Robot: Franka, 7 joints.
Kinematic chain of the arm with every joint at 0, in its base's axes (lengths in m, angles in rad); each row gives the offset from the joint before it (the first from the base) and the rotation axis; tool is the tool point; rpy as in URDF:
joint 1: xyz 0 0 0.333 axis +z
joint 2: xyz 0 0 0 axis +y
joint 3: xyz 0 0 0.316 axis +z
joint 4: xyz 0.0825 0 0 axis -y
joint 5: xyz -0.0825 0 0.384 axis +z
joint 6: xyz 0 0 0 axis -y
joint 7: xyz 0.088 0 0 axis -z
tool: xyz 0 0 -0.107 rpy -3.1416 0 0
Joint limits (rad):
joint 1: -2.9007..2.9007
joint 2: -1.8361..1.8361
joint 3: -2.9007..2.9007
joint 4: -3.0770..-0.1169
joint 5: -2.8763..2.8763
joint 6: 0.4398..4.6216
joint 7: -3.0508..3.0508
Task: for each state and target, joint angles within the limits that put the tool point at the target. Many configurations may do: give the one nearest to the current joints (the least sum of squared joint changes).
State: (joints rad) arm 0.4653 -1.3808 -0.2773 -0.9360 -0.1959 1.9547 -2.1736
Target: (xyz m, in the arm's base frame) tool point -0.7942 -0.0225 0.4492
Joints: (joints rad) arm -0.0504 -1.8361 -0.1456 -0.4999 -0.1603 1.6809 -2.1736
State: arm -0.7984 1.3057 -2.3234 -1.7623 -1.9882 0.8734 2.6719
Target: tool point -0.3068 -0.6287 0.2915
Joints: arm -1.2248 1.8361 -1.5302 -1.5654 -2.2109 1.1173 2.6719
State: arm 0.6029 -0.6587 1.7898 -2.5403 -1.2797 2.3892 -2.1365
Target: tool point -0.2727 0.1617 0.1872
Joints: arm 1.1905 -0.5354 1.8043 -2.8141 -1.2198 2.1324 -2.1365
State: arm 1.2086 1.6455 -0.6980 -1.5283 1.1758 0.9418 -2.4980
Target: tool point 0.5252 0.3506 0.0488
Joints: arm 1.0711 1.3876 -0.9246 -1.2288 1.2782 1.1461 -2.4980
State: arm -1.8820 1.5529 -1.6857 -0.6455 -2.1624 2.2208 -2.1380
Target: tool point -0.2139 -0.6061 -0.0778
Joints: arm -1.1253 1.7043 -0.9591 -1.3274 -2.1913 2.6581 -2.1380
